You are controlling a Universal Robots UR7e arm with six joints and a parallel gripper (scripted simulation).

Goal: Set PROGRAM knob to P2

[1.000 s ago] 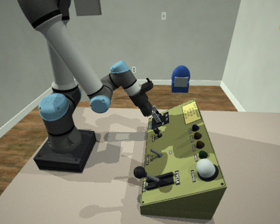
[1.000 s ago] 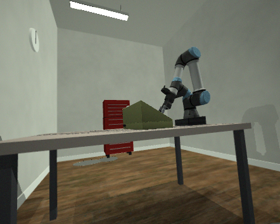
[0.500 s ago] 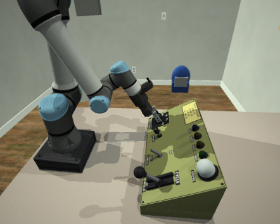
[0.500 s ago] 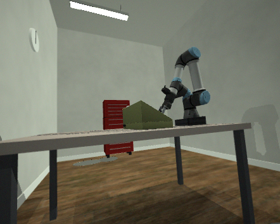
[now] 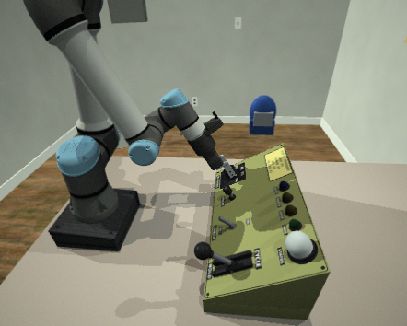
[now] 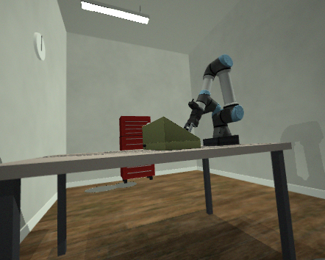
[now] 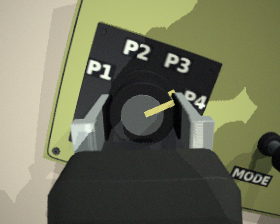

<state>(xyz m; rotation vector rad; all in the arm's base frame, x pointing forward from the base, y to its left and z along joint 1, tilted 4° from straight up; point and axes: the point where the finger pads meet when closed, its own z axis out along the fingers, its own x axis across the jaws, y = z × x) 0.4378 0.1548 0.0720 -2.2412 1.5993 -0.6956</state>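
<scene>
The mode knob is 120 mm to the right of my hand. From my hand the other things lie so: olive console (190 mm to the right, 40 mm ahead, 30 mm below); then check toggle (240 mm to the right, 10 mm below); then ball-handled lever (360 mm to the right, 30 mm behind).
</scene>
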